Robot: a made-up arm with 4 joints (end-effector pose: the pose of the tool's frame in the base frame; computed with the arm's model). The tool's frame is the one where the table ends.
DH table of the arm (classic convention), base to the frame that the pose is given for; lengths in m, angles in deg. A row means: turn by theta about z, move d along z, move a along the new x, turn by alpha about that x. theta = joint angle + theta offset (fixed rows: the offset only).
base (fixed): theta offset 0  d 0.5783  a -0.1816  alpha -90
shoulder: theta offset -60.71  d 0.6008  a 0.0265  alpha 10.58
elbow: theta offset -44.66  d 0.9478  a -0.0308  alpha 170
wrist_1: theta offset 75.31  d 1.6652  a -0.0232  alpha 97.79
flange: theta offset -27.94  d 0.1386  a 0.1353  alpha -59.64
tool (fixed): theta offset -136.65  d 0.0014  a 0  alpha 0
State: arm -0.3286 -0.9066 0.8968 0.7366
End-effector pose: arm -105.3 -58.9 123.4 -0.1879 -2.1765 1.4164
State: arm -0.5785 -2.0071 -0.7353 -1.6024
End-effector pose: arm 44.7 48.8 615.8 1.7333 -2.3826 -0.9050
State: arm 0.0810 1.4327 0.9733 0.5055
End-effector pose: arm -210.0 -101.8 965.8 0.9511 0.1942 0.5514
Working (the frame after each row of the table, in the pose's form):
after base (fixed): -181.6 0.0 578.3 -1.5708 0.0000 0.0000
after shoulder: -166.8 600.8 600.3 -1.2665 -0.8120 -0.6744
after elbow: -340.1 1529.0 687.4 1.5077 -0.1782 0.3439
after wrist_1: -159.4 -123.9 779.6 -0.7672 -0.3277 -2.9124
after flange: -210.5 -100.7 965.0 0.7590 -1.1592 2.6621

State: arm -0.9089 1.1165 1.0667 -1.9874
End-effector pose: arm -371.4 -18.0 778.9 0.5309 -1.9948 -1.5157
Working (the frame after each row of the table, in the pose's form):
after base (fixed): -181.6 0.0 578.3 -1.5708 0.0000 0.0000
after shoulder: -191.9 600.8 602.7 -0.8840 -1.6017 -1.3302
after elbow: -350.3 1530.6 504.7 1.1308 -1.2131 1.2840
after wrist_1: -342.2 -130.5 623.3 -1.3166 0.2787 2.7993
after flange: -370.5 -19.1 779.2 -1.4188 -1.0528 0.1294

